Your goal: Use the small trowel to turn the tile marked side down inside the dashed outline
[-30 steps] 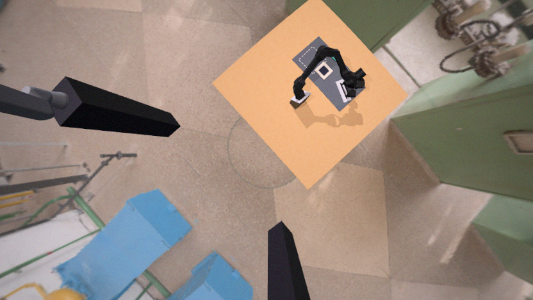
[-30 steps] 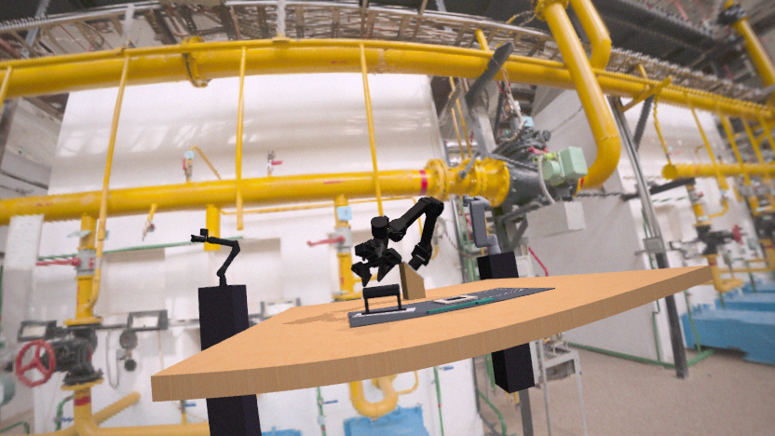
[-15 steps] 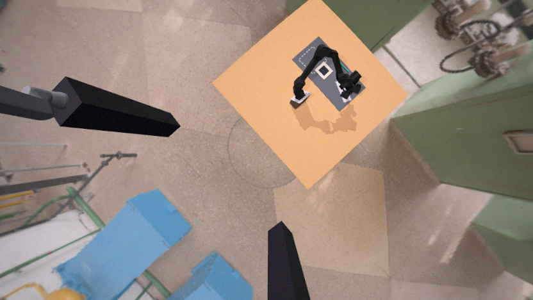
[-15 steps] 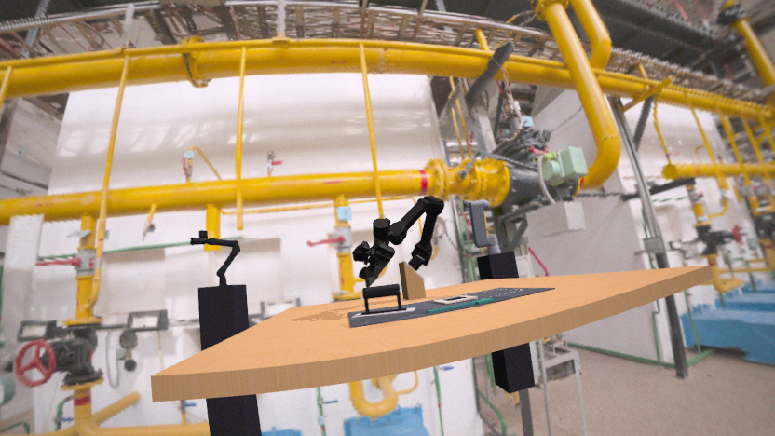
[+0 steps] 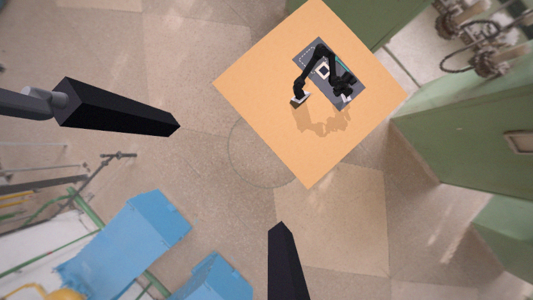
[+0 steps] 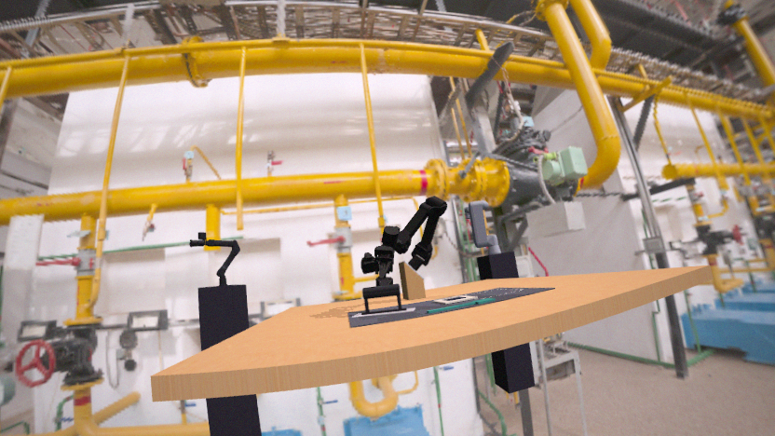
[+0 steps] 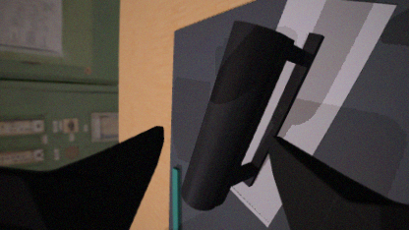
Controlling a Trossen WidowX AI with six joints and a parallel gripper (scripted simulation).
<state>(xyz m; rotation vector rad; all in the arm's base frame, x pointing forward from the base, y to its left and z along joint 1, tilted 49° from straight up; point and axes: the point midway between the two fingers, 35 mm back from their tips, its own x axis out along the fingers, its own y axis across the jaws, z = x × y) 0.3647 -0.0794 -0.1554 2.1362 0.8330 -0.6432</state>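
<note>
The small trowel lies 50 mm below my gripper tip, 20 mm to the left of it and 10 mm ahead of it. The rest, counted from my gripper tip: grey mat: 200 mm to the left, 110 mm below, 10 mm ahead; teal trowel: 230 mm to the left, 150 mm ahead, 90 mm below; tile: 250 mm to the left, 90 mm below, 20 mm behind.
</note>
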